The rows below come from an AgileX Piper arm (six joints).
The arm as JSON. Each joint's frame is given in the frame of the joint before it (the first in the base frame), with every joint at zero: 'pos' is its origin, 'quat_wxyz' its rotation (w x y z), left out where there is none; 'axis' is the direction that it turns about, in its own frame. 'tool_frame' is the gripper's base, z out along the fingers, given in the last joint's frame.
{
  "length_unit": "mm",
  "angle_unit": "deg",
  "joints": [
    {
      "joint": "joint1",
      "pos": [
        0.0,
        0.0,
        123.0
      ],
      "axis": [
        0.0,
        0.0,
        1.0
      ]
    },
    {
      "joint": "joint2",
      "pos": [
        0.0,
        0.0,
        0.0
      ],
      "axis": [
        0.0,
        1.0,
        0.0
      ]
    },
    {
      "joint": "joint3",
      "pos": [
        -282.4,
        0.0,
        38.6
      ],
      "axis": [
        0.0,
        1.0,
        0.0
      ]
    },
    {
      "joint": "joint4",
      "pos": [
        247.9,
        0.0,
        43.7
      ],
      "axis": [
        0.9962,
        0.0,
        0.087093
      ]
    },
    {
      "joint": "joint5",
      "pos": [
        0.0,
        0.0,
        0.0
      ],
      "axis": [
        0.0,
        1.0,
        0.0
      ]
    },
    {
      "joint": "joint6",
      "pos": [
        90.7,
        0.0,
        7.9
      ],
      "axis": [
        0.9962,
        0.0,
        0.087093
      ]
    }
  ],
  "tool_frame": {
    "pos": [
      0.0,
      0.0,
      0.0
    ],
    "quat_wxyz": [
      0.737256,
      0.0,
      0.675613,
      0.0
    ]
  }
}
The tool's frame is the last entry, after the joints.
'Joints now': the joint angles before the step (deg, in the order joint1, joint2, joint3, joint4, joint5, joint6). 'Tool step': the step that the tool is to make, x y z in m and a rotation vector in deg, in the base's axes. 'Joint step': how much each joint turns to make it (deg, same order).
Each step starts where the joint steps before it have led.
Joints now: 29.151, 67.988, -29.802, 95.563, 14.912, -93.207
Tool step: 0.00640, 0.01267, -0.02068, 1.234, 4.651, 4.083
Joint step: -0.001, 6.398, 0.001, 6.769, 5.673, -6.816
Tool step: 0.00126, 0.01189, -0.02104, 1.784, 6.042, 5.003
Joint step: 0.001, 6.125, -0.001, 0.392, 6.938, -0.514
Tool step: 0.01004, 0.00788, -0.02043, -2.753, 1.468, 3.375
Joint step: -0.001, 6.460, -1.604, 0.000, 1.462, -4.135
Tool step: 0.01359, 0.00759, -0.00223, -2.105, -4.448, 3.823
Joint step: 0.002, 3.239, -3.131, -0.003, -0.002, -6.277
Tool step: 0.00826, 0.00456, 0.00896, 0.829, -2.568, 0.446
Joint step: 0.000, 0.130, -2.277, 0.242, 0.002, -1.056
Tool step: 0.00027, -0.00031, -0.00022, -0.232, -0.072, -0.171
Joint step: 0.000, -0.001, -0.002, -0.005, -0.296, -0.028
